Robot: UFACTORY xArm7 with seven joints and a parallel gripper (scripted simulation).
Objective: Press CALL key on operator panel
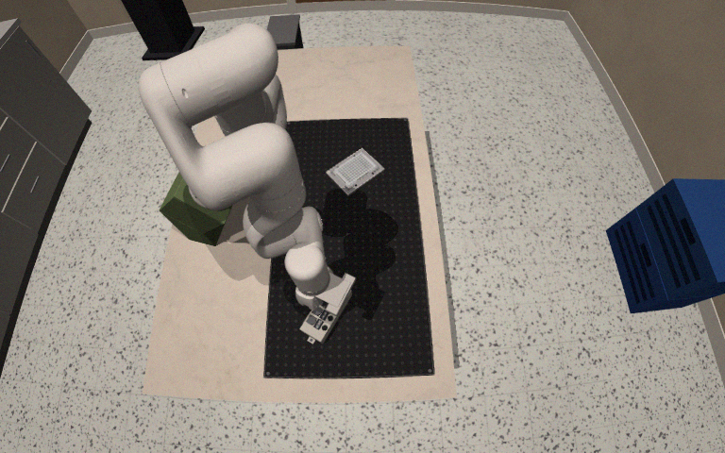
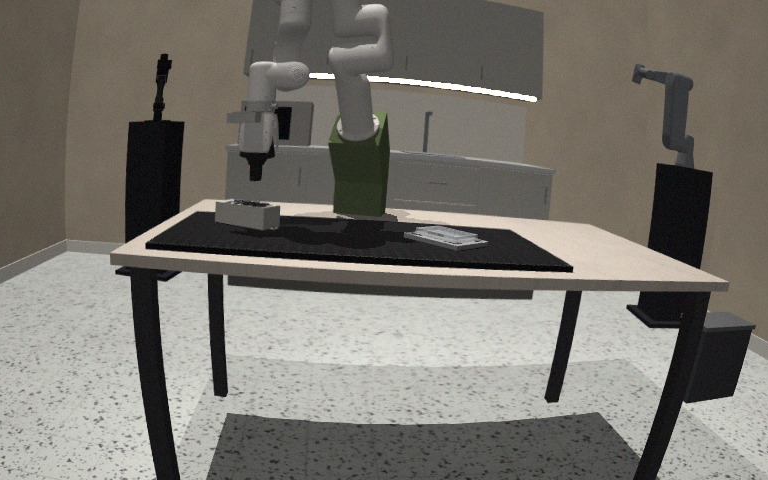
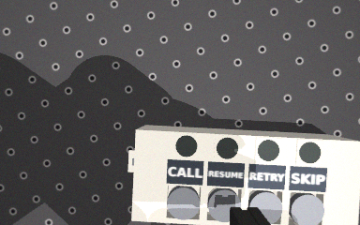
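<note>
Right now my hand is 90 mm above the white operator panel, 10 mm to the left of it and 10 mm past it. Also, from my hand: flat white well plate: 480 mm to the left, 110 mm below, 20 mm ahead.
</note>
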